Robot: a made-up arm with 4 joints. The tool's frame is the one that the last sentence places.
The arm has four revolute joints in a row. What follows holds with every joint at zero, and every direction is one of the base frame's. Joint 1 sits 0.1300 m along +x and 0.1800 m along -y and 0.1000 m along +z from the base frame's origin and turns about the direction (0.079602, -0.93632, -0.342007), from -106.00 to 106.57 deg. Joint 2 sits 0.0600 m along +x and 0.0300 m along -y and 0.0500 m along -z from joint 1 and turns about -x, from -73.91 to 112.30 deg. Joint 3 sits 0.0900 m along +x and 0.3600 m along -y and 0.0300 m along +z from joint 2 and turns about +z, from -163.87 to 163.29 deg. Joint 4 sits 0.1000 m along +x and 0.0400 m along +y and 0.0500 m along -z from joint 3 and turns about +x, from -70.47 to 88.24 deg. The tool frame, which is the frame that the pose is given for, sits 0.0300 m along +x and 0.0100 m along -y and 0.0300 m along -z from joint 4; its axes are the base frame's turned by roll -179.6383, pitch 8.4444 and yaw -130.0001 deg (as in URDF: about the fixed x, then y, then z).
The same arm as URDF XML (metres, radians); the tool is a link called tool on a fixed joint. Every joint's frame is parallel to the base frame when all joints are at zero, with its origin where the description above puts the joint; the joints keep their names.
<robot name="arm">
<joint name="joint 1" type="revolute"><parent link="base_link"/><child link="link1"/><origin xyz="0.13 -0.18 0.1"/><axis xyz="0.079602 -0.93632 -0.342007"/><limit lower="-1.85" upper="1.86"/></joint>
<joint name="joint 2" type="revolute"><parent link="link1"/><child link="link2"/><origin xyz="0.06 -0.03 -0.05"/><axis xyz="-1 0 0"/><limit lower="-1.29" upper="1.96"/></joint>
<joint name="joint 3" type="revolute"><parent link="link2"/><child link="link3"/><origin xyz="0.09 -0.36 0.03"/><axis xyz="0 0 1"/><limit lower="-2.8601" upper="2.8499"/></joint>
<joint name="joint 4" type="revolute"><parent link="link3"/><child link="link4"/><origin xyz="0.1 0.04 -0.05"/><axis xyz="1 0 0"/><limit lower="-1.2299" upper="1.5401"/></joint>
<joint name="tool_joint" type="fixed"><parent link="link4"/><child link="tool"/><origin xyz="0.03 -0.01 -0.03" rpy="-3.1353 0.1474 -2.2689"/></joint>
<link name="base_link"/>
<link name="link1"/>
<link name="link2"/>
<link name="link3"/>
<link name="link4"/>
<link name="tool"/>
</robot>

